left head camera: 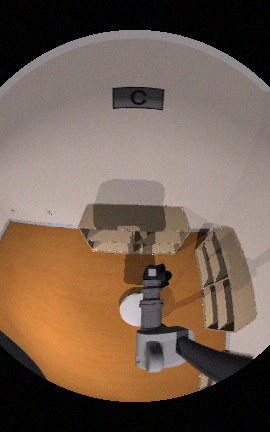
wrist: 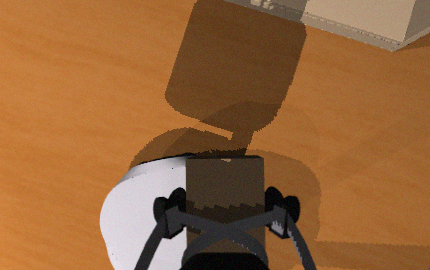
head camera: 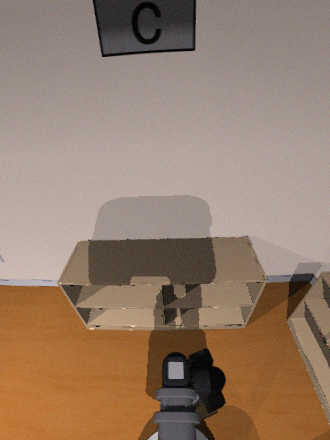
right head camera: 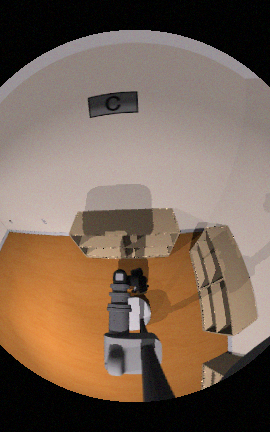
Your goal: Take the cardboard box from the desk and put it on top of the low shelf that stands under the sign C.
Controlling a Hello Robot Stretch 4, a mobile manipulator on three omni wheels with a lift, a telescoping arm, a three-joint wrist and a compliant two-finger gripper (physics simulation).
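Frame: origin at the robot's base, x ahead, y left, z up, level; millimetres.
Seen in the pictures: gripper, between the fingertips: (wrist: 225,203) (head camera: 202,402); robot's base, origin of its link: (left head camera: 137,308) (right head camera: 132,312).
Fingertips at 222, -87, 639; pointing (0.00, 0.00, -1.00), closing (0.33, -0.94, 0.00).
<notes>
Offsets run from my fingertips to a thing's top centre, as dx, dy, dz. "spot": to the spot under its first point. Level surfaces: height alone.
The brown cardboard box {+1, +0, +50} (wrist: 225,182) is between the two dark fingers of my gripper (wrist: 225,203), which is shut on it, above the floor. In the head camera view the wrist hides most of the gripper and box. The low shelf {dz -57} (head camera: 235,260) (left head camera: 174,217) (right head camera: 165,221) stands against the wall straight ahead, under the sign C {+944, +175, +1185} (head camera: 175,30) (left head camera: 138,98) (right head camera: 113,104). It has open compartments in front, and a dark shadow covers much of its top. Its lower front corner {spot: +555, -260, -588} (wrist: 357,22) shows at the upper right of the wrist view. The gripper is in front of the shelf, apart from it. The desk does not show.
A second low shelf (left head camera: 242,290) (right head camera: 240,290) stands at the right, at an angle to the first. Part of another shelf (right head camera: 222,361) shows at the lower right. My white round base (left head camera: 131,311) (wrist: 137,215) is below the arm on the wooden floor {dz -667} (head camera: 60,370).
</notes>
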